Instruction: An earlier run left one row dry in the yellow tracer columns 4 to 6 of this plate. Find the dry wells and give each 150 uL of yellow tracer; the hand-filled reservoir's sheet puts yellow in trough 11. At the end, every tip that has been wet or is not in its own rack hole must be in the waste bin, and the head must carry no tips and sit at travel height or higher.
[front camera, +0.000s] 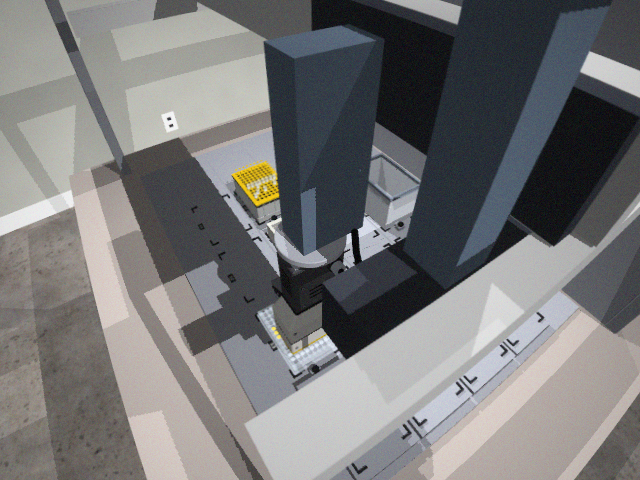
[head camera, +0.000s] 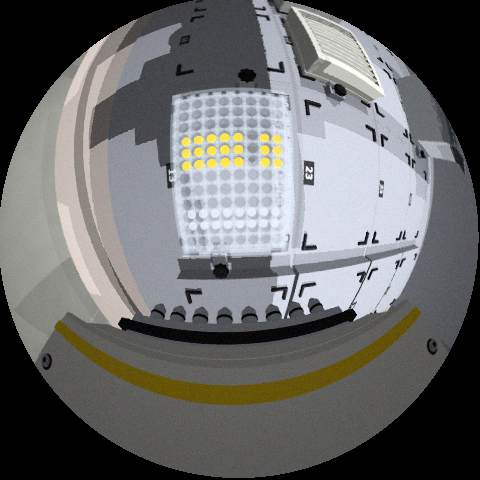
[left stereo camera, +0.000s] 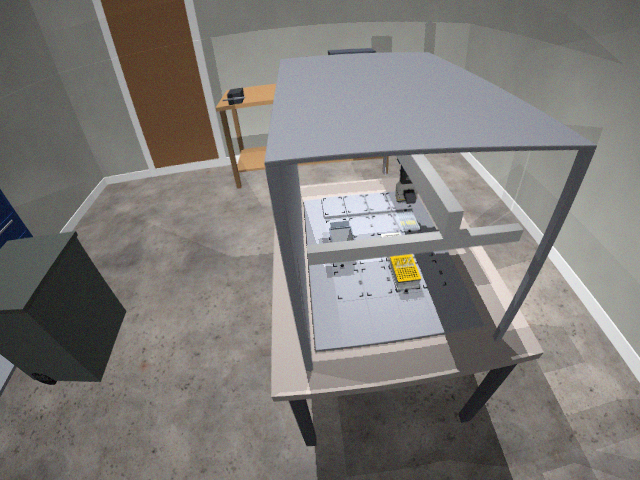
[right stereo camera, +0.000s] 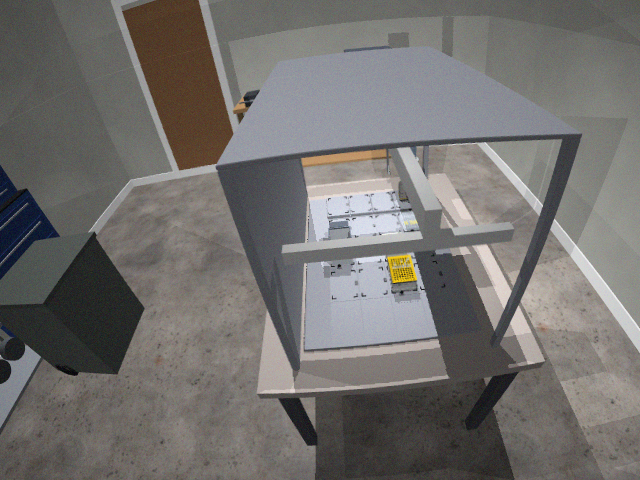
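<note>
The plate (front camera: 307, 357) (head camera: 284, 200) (left stereo camera: 408, 222) lies by deck label 13. In the head camera view its yellow wells (head camera: 212, 150) fill three columns, except one row of dry, grey wells (head camera: 252, 149), sixth from the left. The pipetting head (front camera: 298, 320) (left stereo camera: 404, 192) hangs low by the plate and hides part of it in the front view; its nozzles (head camera: 225, 315) show no tips. The cream reservoir (head camera: 345, 79) shows its ribs, but no liquid colour. The yellow tip rack (front camera: 266, 200) (left stereo camera: 408, 279) (right stereo camera: 403, 281) has tips in part of it. The waste bin (front camera: 381, 205) (left stereo camera: 340, 233) (right stereo camera: 339, 232) stands apart. The parked plate gripper does not show.
The light gantry beam (front camera: 413, 361) crosses the front view above the deck, and a dark blue column (front camera: 330, 129) rises above the head. Black clamp knobs (head camera: 246, 75) (head camera: 220, 270) sit at both ends of the plate. Another knob (head camera: 339, 90) sits by the reservoir.
</note>
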